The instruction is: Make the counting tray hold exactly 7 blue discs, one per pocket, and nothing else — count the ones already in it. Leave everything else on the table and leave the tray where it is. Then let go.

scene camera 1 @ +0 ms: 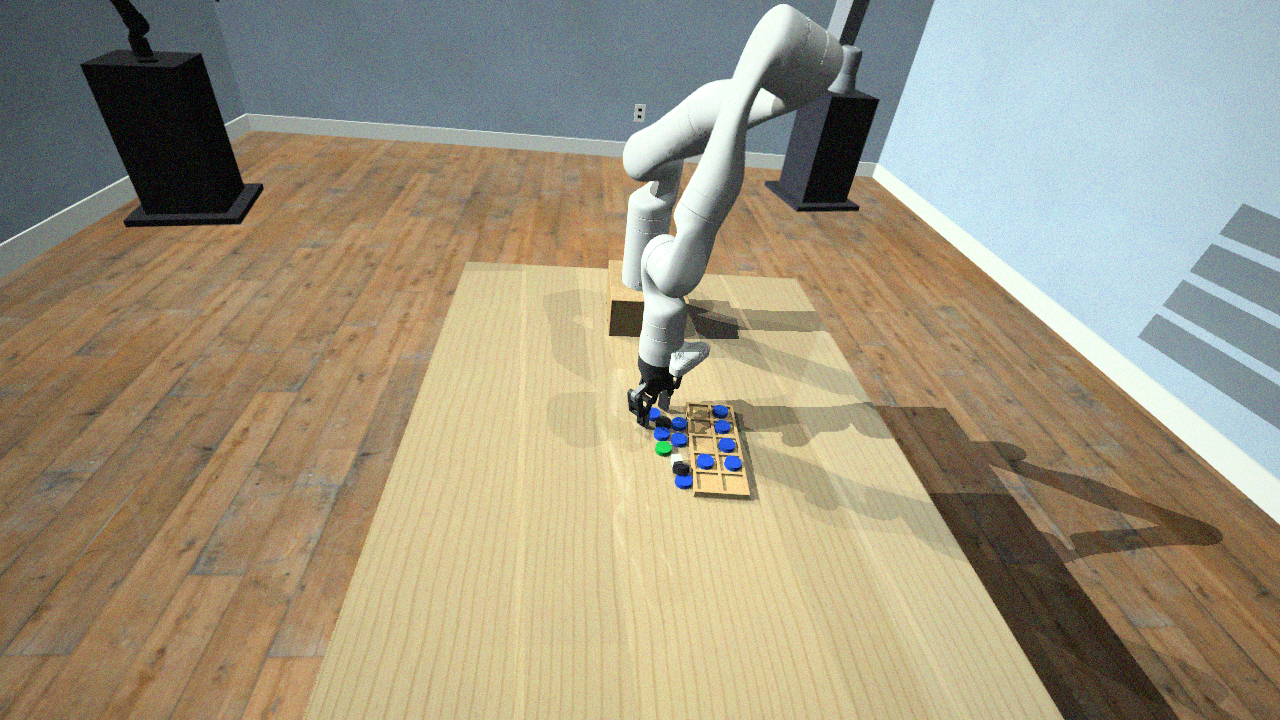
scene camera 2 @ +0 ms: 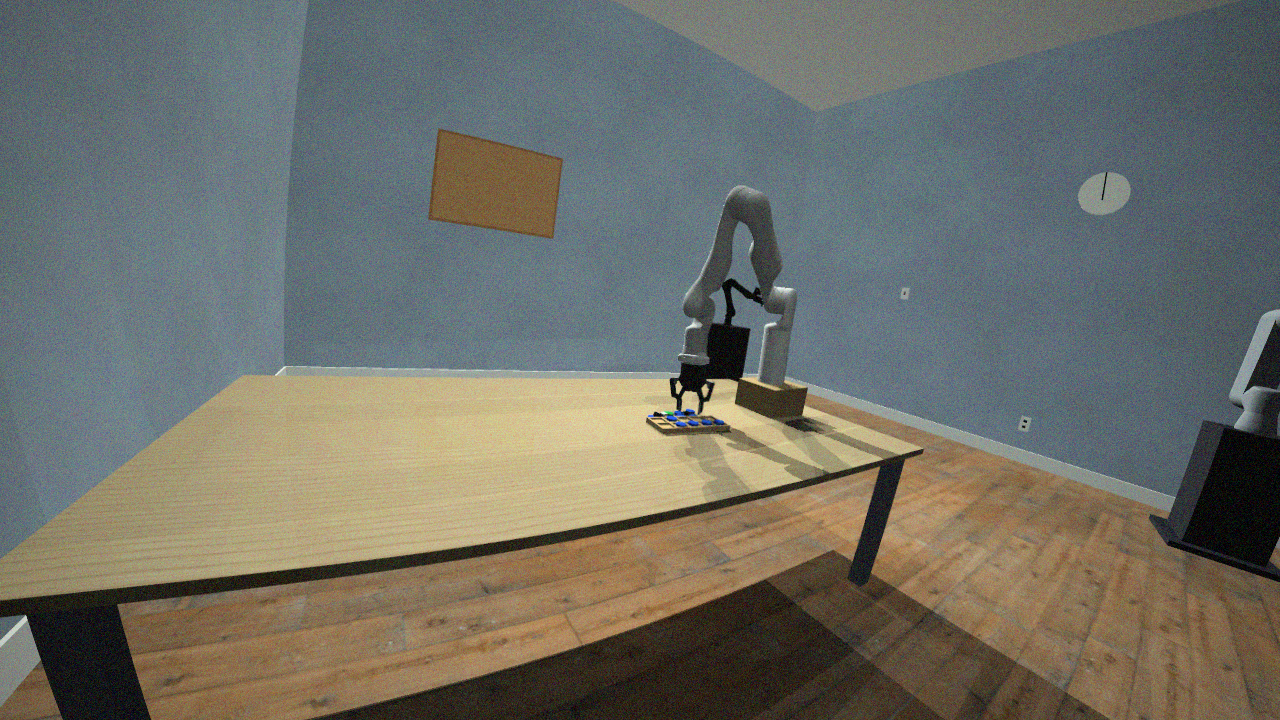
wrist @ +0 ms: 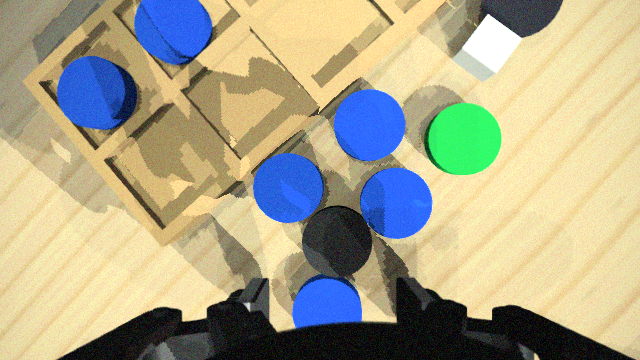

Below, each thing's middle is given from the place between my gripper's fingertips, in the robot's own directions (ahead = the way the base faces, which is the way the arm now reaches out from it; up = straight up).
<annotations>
My hand is 100 mm short of the wooden counting tray [scene camera 1: 718,482] and 80 mm to the right of it. Round my hand: small white cube [wrist: 490,44]: 120 mm ahead, 10 mm to the left, 10 mm above; then green disc [wrist: 464,139]: 90 mm ahead, 10 mm to the right.
</annotations>
